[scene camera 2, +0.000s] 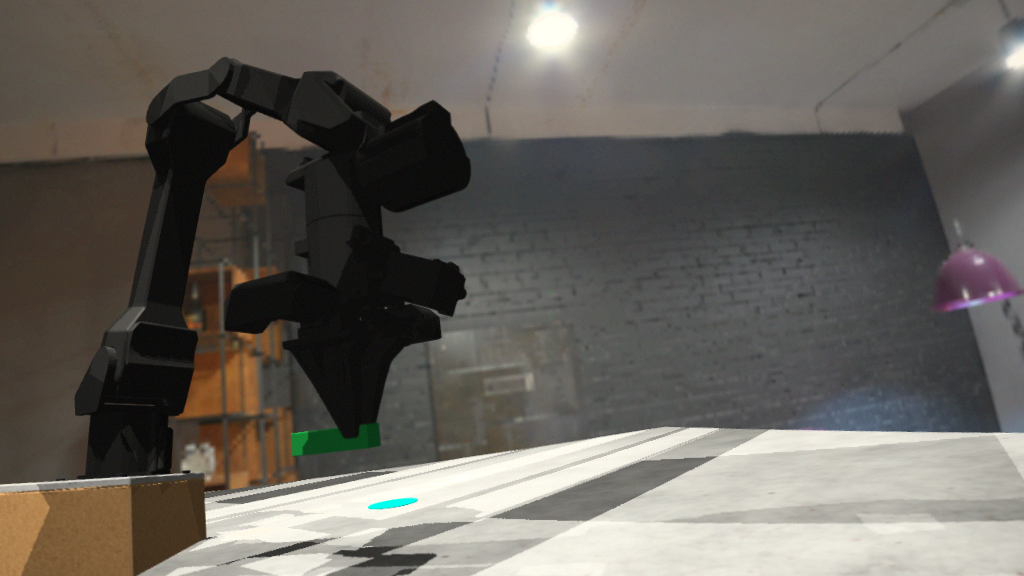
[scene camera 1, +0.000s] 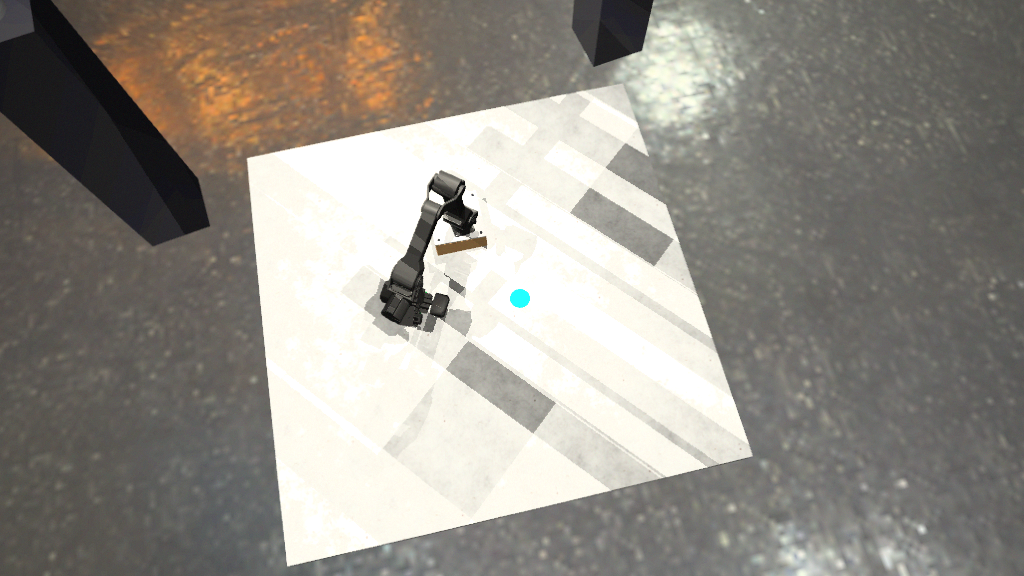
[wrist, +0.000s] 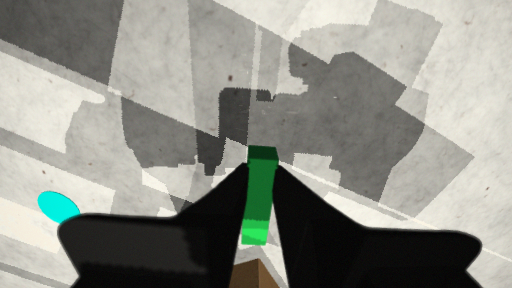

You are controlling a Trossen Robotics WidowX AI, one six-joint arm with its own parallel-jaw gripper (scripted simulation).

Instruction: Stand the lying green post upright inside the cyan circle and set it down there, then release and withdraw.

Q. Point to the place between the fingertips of my gripper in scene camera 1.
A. At 418,309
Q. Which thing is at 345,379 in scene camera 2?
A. My gripper.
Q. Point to a cyan circle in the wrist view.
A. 55,206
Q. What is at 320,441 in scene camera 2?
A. A green post.
